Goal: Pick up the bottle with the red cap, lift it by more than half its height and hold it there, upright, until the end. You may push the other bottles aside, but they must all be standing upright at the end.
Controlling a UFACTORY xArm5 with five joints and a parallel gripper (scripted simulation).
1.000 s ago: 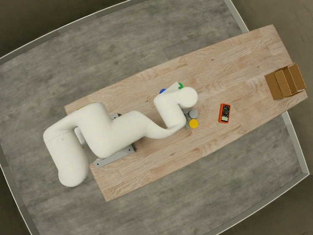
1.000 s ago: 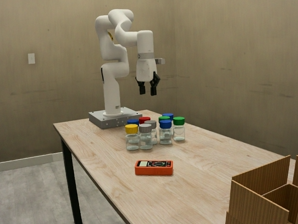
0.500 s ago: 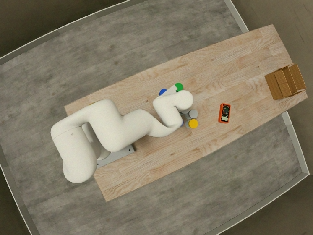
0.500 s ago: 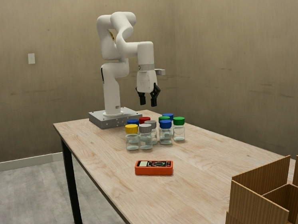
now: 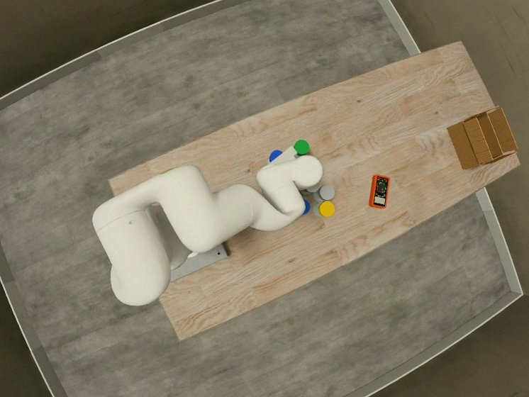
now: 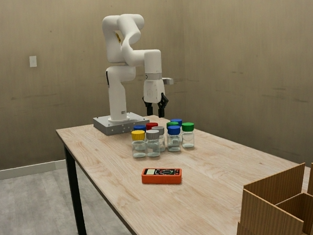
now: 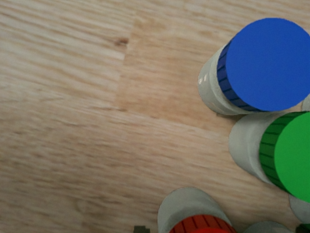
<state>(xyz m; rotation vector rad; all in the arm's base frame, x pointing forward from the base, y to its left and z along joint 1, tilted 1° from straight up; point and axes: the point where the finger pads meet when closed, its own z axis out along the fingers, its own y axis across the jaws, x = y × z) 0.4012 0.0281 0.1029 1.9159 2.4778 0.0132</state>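
My gripper is now 1 cm short of the red-capped bottle, 2 cm to the left of it and 10 cm above it. Also, from my hand: orange multimeter: 35 cm ahead, 18 cm to the right, 13 cm below; yellow-capped bottle: 10 cm ahead, 14 cm to the right, 10 cm below.
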